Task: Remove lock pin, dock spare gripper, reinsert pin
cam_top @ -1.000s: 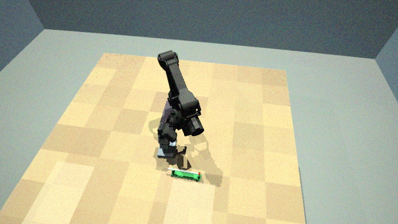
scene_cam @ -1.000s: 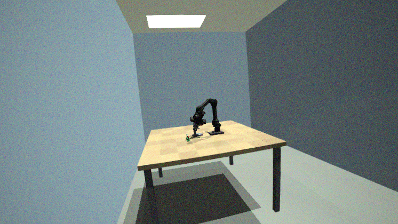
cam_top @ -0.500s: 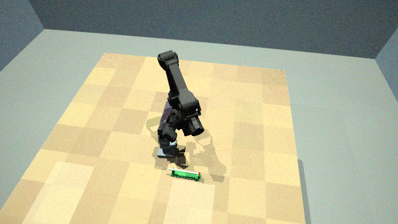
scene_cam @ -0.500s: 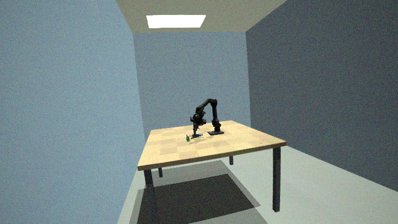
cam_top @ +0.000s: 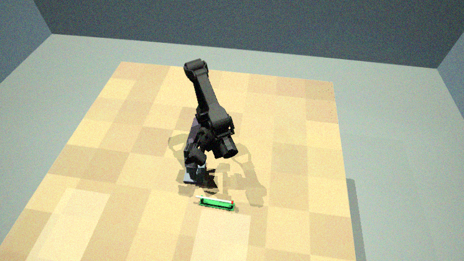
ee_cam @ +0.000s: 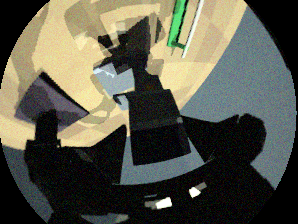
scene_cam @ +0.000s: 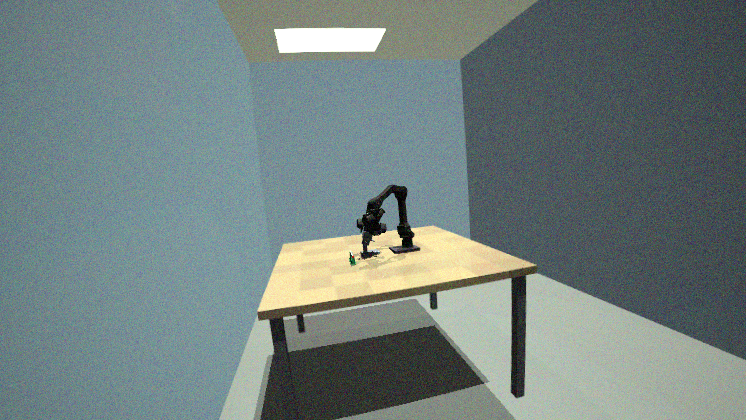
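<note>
My gripper tip is 10 mm to the right of the spare gripper and 10 mm above it. From my gripper tip the other things lie so: grey mount 20 mm to the left, 80 mm below; then green holder 100 mm ahead, 160 mm to the left, 110 mm below.
</note>
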